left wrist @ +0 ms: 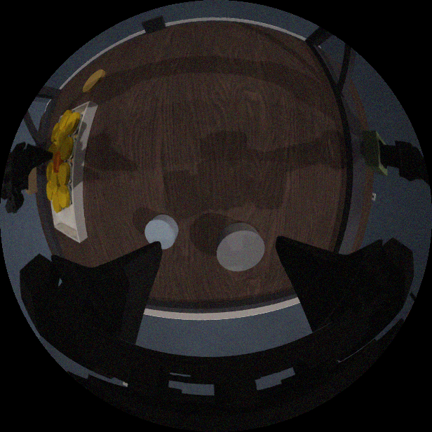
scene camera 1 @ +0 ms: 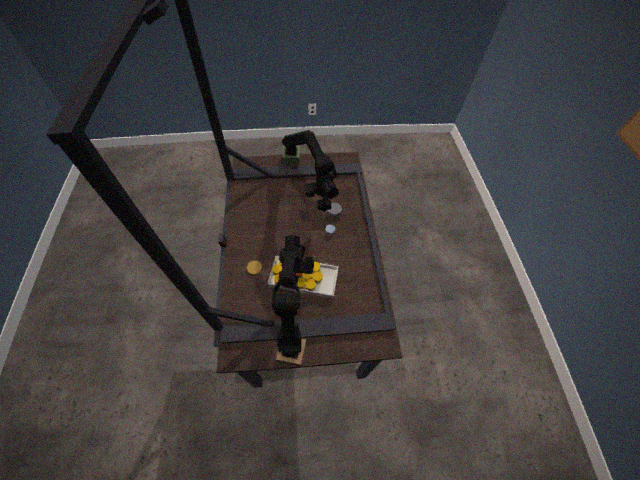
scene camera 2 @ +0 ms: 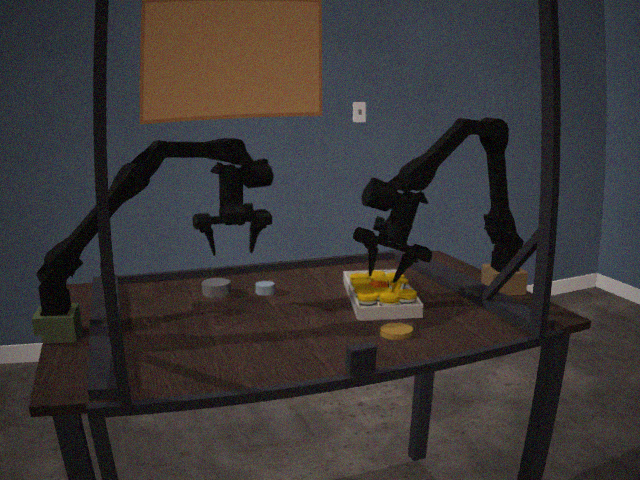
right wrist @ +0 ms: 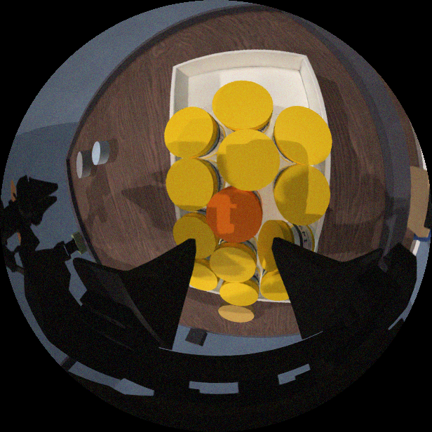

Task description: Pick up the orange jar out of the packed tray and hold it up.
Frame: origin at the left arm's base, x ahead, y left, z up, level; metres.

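Where they show: left gripper, fingertip midpoint: [scene camera 2: 232, 254]; right gripper, fingertip midpoint: [scene camera 2: 381, 279]; left arm's base, origin of the base link: [scene camera 1: 291, 151] [scene camera 2: 55, 310]; right arm's base, origin of the base link: [scene camera 1: 291, 349].
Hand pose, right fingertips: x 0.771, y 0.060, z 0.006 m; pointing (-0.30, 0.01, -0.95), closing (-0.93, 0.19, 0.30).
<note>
Things, the pixels of their top centre, and the offset from my right fingertips.
- orange jar, middle of its top: [scene camera 2: 378, 283] dz -0.015, dx -0.003, dy +0.015 m
- white tray, middle of its top: [scene camera 2: 380, 286] [scene camera 1: 303, 274] dz -0.031, dx +0.011, dy +0.040 m
- grey cylinder, middle of its top: [scene camera 2: 216, 282] [scene camera 1: 334, 208] dz -0.033, dx -0.378, dy +0.188 m
- flat tan disc, middle of its top: [scene camera 2: 396, 328] [scene camera 1: 254, 267] dz -0.051, dx -0.034, dy -0.194 m
The orange jar [scene camera 2: 378, 284] [left wrist: 57, 162] [right wrist: 234, 215] stands among several yellow-lidded jars [scene camera 1: 316, 276] [scene camera 2: 368, 297] [right wrist: 248, 160] in the white tray [scene camera 1: 328, 281] [scene camera 2: 387, 312] [left wrist: 86, 190] [right wrist: 240, 57]. Its lid shows; its sides are hidden. My right gripper [scene camera 2: 383, 277] [right wrist: 235, 244] is partly open and empty, pointing down at the tray with its fingertips close to the lids. In the right wrist view the orange lid appears just above the gap between its tips. My left gripper [scene camera 1: 316, 198] [scene camera 2: 232, 253] [left wrist: 219, 245] is wide open and empty, well above the table and away from the tray.
A grey cylinder [scene camera 1: 334, 208] [scene camera 2: 216, 287] [left wrist: 240, 250] and a smaller light-blue one [scene camera 1: 330, 228] [scene camera 2: 264, 287] [left wrist: 161, 232] stand on the table near the left gripper. A flat tan disc [scene camera 1: 254, 267] [scene camera 2: 396, 330] [right wrist: 236, 314] lies beside the tray. Dark frame posts rise at the table's edges.
</note>
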